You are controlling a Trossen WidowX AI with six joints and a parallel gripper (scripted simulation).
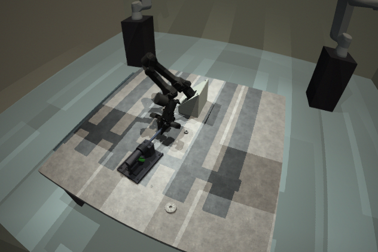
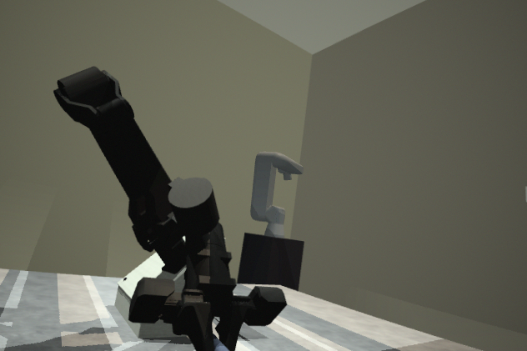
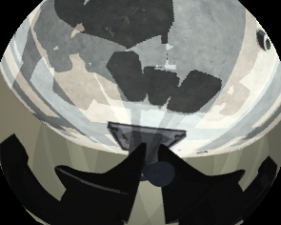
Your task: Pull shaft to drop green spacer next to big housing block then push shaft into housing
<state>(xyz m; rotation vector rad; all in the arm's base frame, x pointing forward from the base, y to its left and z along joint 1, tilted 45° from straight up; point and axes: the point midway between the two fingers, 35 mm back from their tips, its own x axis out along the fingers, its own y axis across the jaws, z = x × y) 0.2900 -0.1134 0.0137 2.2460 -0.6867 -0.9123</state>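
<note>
Right now the blue-grey shaft is 60 mm ahead of my gripper tip, 10 mm to the right of it and 20 mm above it. Round my gripper tip: green spacer (180 mm ahead, 40 mm to the right, 20 mm below).
</note>
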